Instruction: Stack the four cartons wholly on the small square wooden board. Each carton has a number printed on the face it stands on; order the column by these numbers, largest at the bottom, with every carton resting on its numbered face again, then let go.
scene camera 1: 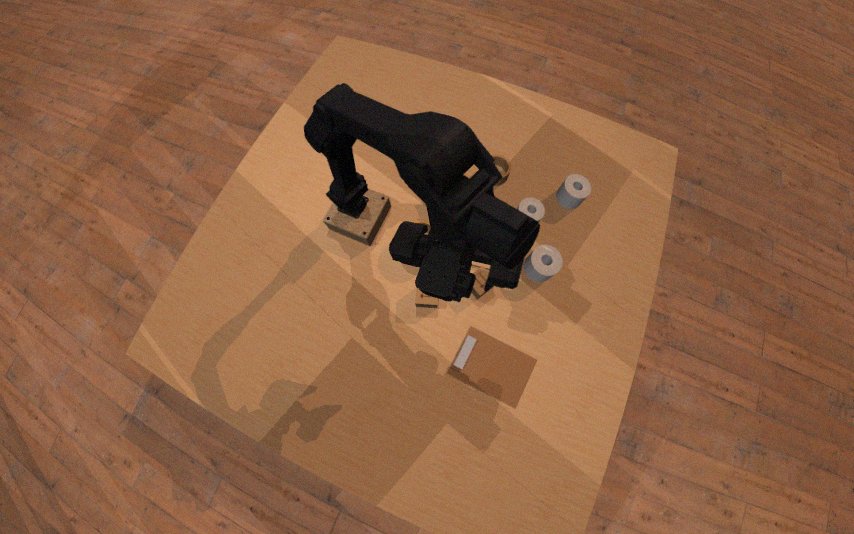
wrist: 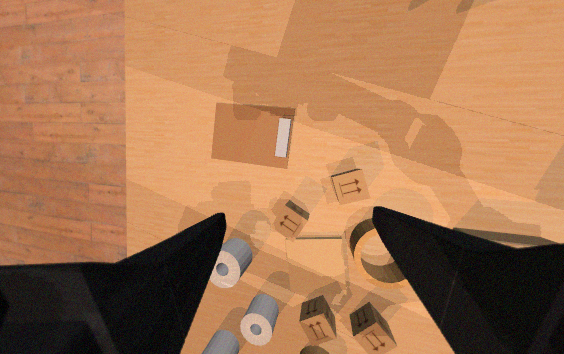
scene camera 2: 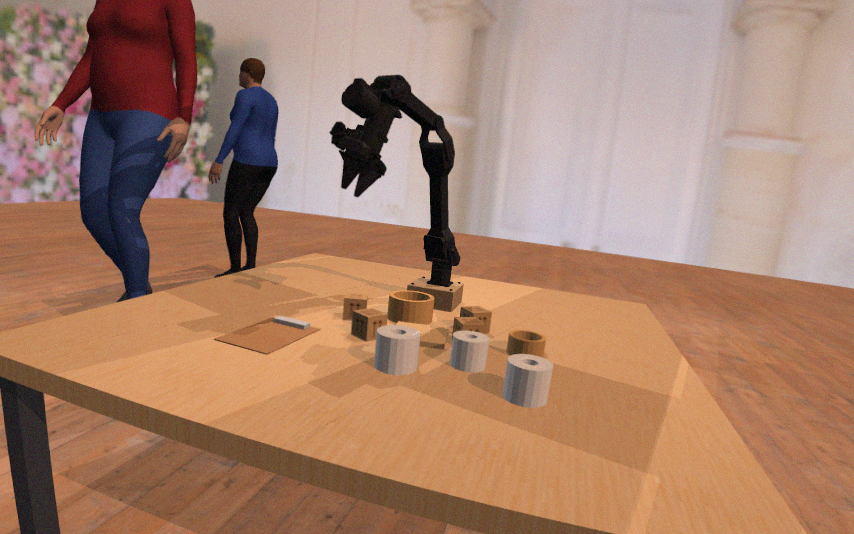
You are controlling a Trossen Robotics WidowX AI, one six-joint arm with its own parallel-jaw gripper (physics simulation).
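Places are measured from the arm's base along level axes (x ahead, y left, z up), in centimetres.
Pixels of known places: gripper, between the fingertips: (wrist: 299, 216) (scene camera 2: 349, 192); arm's base, origin of its link: (scene camera 1: 353, 204) (scene camera 2: 440, 283).
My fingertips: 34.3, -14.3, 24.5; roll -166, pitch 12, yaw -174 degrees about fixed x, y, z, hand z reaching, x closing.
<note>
Ahead of a thing's pixels: the offset from my fingertips to its top centre, as dx, dy, dz.
My gripper (scene camera 2: 350, 190) (wrist: 299, 216) is open and empty, high above the table; its fingers are hidden in scene camera 1. Four brown cartons with printed arrows stand apart. One carton @[-6.5, +0.7, -24.8] (scene camera 1: 427, 301) (scene camera 2: 355, 307) (wrist: 350, 186) and a second carton @[+4.4, +8.9, -24.8] (scene camera 1: 481, 278) (scene camera 2: 368, 324) (wrist: 291, 219) are on the clipboard side of the board. A third carton @[-2.9, +29.5, -24.8] (scene camera 2: 471, 325) (wrist: 318, 319) and a fourth carton @[-13.4, +29.0, -24.8] (scene camera 2: 476, 312) (wrist: 372, 327) stand close together on the opposite side. The square wooden board @[-1.4, +18.9, -29.0] (scene camera 2: 434, 338) (wrist: 315, 260) lies between the pairs and bears no carton. The numbered faces do not show.
Three grey-white rolls @[+17.4, +20.0, -23.3] (scene camera 2: 396, 355) @[+9.6, +32.2, -24.2] (scene camera 2: 469, 357) @[+19.3, +44.3, -23.6] (scene camera 2: 527, 385) stand near the cartons. A large wooden ring @[-13.7, +12.5, -24.3] (scene camera 2: 410, 311) (wrist: 386, 273) stands beside the board, and a smaller ring @[-3.4, +42.3, -26.0] (scene camera 2: 525, 349) stands near the rolls. A brown clipboard @[+15.4, -8.7, -29.0] (scene camera 1: 503, 371) (scene camera 2: 258, 336) (wrist: 245, 132) lies flat.
</note>
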